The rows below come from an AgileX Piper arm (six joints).
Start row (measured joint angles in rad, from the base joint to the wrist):
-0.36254 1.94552 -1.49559 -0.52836 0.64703 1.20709
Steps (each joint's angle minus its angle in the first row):
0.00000 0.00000 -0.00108 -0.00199 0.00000 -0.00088
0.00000 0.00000 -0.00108 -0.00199 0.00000 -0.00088
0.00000 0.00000 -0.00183 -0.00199 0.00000 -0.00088
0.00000 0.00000 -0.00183 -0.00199 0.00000 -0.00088
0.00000 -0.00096 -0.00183 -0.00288 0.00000 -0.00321
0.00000 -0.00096 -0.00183 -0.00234 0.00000 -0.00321
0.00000 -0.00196 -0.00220 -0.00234 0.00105 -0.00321
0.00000 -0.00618 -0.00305 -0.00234 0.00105 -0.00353
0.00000 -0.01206 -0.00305 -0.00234 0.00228 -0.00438
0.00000 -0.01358 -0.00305 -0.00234 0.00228 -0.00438
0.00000 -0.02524 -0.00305 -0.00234 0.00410 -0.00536
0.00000 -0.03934 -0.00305 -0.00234 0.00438 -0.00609
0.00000 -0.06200 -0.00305 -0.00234 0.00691 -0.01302
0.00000 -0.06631 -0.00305 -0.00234 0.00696 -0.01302
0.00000 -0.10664 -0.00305 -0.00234 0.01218 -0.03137
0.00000 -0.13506 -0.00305 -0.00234 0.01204 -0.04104
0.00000 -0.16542 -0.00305 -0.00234 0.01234 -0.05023
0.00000 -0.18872 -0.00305 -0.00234 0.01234 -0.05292
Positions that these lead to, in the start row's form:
-0.36254 1.94552 -1.49667 -0.53035 0.64703 1.20621
-0.36254 1.94552 -1.49667 -0.53035 0.64703 1.20621
-0.36254 1.94552 -1.49742 -0.53035 0.64703 1.20621
-0.36254 1.94552 -1.49742 -0.53035 0.64703 1.20621
-0.36254 1.94456 -1.49742 -0.53124 0.64703 1.20388
-0.36254 1.94456 -1.49742 -0.53070 0.64703 1.20388
-0.36254 1.94356 -1.49779 -0.53070 0.64808 1.20388
-0.36254 1.93934 -1.49864 -0.53070 0.64808 1.20356
-0.36254 1.93346 -1.49864 -0.53070 0.64931 1.20271
-0.36254 1.93194 -1.49864 -0.53070 0.64931 1.20271
-0.36254 1.92028 -1.49864 -0.53070 0.65113 1.20173
-0.36254 1.90618 -1.49864 -0.53070 0.65141 1.20100
-0.36254 1.88352 -1.49864 -0.53070 0.65394 1.19407
-0.36254 1.87921 -1.49864 -0.53070 0.65399 1.19407
-0.36254 1.83888 -1.49864 -0.53070 0.65921 1.17572
-0.36254 1.81046 -1.49864 -0.53070 0.65907 1.16605
-0.36254 1.78010 -1.49864 -0.53070 0.65937 1.15686
-0.36254 1.75680 -1.49864 -0.53070 0.65937 1.15417

